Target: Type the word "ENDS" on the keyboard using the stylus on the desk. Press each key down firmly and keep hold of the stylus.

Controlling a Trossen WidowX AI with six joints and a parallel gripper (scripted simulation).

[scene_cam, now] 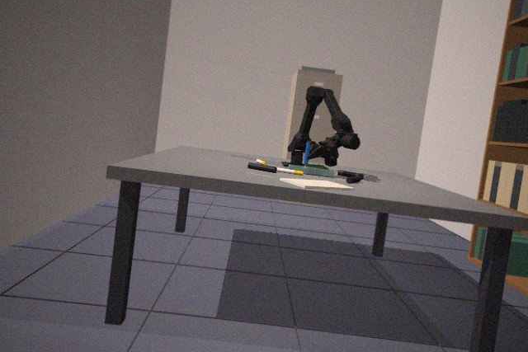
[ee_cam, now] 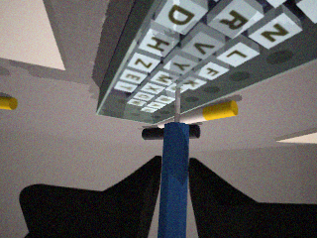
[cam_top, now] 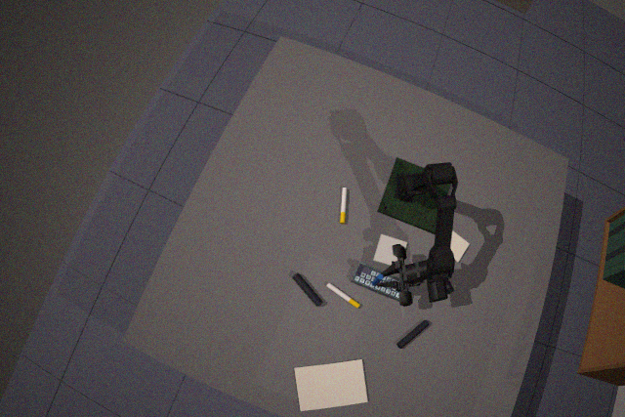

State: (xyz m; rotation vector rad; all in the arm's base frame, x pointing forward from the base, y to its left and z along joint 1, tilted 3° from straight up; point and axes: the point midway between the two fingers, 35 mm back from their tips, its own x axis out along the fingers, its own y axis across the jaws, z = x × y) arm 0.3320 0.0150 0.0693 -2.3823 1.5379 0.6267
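My gripper tip is now 130 mm past the white notepad, 60 mm above it and 20 mm to the right of it. Also, from my gripper tip: stylus 10 mm below; white paper sheet 350 mm ahead, 60 mm below, 10 mm to the right; grey stylus tip 50 mm below.
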